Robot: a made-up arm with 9 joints.
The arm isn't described. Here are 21 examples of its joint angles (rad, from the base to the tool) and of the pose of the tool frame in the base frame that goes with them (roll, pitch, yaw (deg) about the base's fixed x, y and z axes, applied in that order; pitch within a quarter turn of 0, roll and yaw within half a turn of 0; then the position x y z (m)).
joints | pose
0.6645 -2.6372 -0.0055 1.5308 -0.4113 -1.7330 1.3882 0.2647 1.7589 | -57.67 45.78 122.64 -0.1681 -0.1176 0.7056
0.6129 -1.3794 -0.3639 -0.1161 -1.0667 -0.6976 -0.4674 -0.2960 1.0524 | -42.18 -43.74 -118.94 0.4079 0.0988 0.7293
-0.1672 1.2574 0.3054 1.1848 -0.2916 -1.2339 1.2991 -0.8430 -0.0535 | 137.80 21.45 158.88 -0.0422 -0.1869 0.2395
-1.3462 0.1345 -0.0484 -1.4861 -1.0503 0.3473 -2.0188 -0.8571 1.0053 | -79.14 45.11 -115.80 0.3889 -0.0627 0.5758
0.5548 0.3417 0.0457 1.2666 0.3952 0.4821 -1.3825 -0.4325 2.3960 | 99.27 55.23 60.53 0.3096 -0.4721 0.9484
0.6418 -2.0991 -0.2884 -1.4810 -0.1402 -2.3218 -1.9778 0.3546 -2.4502 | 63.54 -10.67 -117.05 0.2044 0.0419 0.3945
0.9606 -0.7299 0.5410 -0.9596 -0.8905 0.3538 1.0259 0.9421 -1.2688 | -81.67 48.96 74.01 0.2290 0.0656 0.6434
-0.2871 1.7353 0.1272 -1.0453 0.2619 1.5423 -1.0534 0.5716 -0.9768 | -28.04 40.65 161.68 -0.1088 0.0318 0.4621
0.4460 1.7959 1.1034 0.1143 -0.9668 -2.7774 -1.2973 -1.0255 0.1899 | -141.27 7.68 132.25 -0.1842 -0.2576 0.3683
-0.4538 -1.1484 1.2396 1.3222 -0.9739 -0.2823 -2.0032 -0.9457 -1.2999 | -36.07 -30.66 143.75 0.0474 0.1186 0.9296
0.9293 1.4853 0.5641 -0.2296 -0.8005 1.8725 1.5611 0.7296 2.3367 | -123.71 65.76 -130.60 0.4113 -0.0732 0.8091
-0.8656 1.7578 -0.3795 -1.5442 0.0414 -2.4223 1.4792 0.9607 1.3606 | -114.03 -25.73 49.01 -0.0026 0.0954 0.2076
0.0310 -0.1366 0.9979 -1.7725 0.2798 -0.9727 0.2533 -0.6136 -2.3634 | -167.89 -4.45 36.24 -0.1218 -0.1207 0.5703
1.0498 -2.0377 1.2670 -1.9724 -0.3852 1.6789 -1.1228 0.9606 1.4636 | 28.20 -40.65 132.95 0.3580 -0.3986 0.8315
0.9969 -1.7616 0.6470 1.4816 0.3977 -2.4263 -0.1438 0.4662 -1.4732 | 42.66 -26.27 28.82 0.1926 -0.0351 0.7557
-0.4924 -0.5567 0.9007 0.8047 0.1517 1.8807 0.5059 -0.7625 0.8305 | 95.35 -71.55 -118.33 -0.3356 0.1200 0.7773
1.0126 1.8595 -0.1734 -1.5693 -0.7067 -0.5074 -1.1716 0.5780 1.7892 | 135.34 67.48 -151.57 0.1375 0.1747 0.8241
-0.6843 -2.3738 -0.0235 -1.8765 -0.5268 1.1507 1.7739 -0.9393 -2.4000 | 13.18 -46.97 -15.93 -0.0788 -0.0561 0.4126
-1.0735 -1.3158 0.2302 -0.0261 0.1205 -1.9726 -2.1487 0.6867 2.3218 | -26.37 4.67 -101.12 0.4043 0.4547 0.7378
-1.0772 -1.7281 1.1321 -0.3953 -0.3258 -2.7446 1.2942 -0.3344 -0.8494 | 35.03 17.33 -140.40 -0.0923 0.2332 0.5240
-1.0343 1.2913 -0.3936 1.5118 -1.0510 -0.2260 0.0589 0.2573 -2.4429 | 175.54 34.65 -125.34 0.1552 -0.1807 0.4811
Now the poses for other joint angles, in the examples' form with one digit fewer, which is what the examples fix.
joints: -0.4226 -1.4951 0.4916 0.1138 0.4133 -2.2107 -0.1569 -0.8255 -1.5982
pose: -43.4 -49.4 -19.0 -0.135 0.068 0.708
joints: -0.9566 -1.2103 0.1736 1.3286 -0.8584 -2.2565 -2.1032 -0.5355 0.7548
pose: 21.7 57.6 -107.8 0.002 -0.139 0.982
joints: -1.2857 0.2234 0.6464 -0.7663 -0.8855 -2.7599 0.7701 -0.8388 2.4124
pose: 7.9 -19.5 -111.1 0.191 0.374 0.770
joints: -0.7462 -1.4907 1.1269 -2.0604 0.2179 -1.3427 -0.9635 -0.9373 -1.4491
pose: 121.3 37.4 -5.0 -0.061 0.053 0.532
